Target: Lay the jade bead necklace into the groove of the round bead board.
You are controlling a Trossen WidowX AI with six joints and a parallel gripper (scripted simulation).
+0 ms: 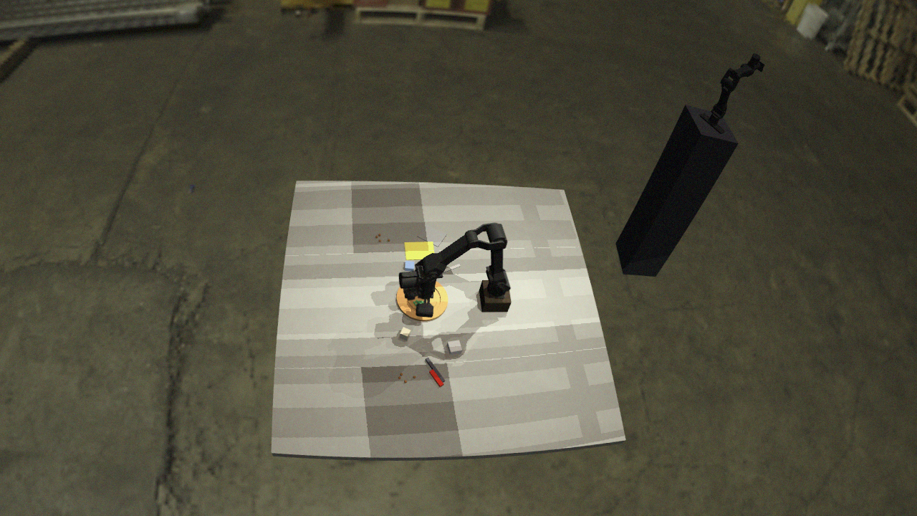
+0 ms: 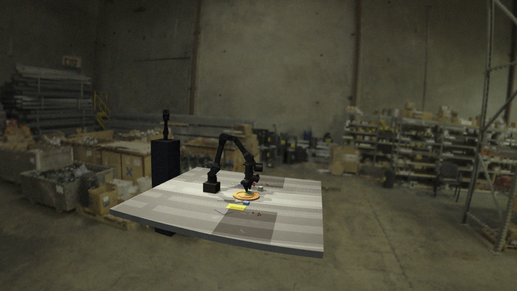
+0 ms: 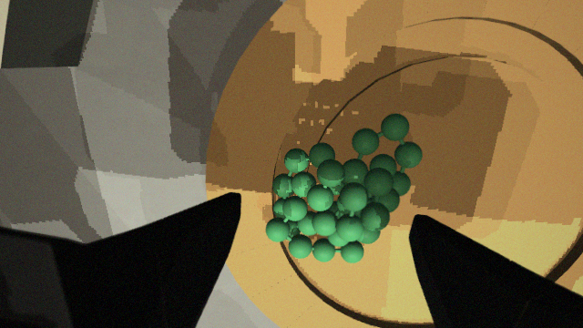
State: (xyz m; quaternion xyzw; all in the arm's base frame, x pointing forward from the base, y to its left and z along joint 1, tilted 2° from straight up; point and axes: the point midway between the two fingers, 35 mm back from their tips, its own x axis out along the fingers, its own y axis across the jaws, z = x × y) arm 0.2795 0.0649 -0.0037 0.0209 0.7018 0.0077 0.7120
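The cream cube is 6 cm ahead of my gripper tip, 12 cm to the left of it and 1 cm below it. Round my gripper tip: red-handled tool (5 cm behind, 28 cm to the left, 2 cm below); then white strip (10 cm behind, 20 cm to the right, 3 cm below); then blue block (6 cm ahead, 20 cm to the right, 2 cm below).
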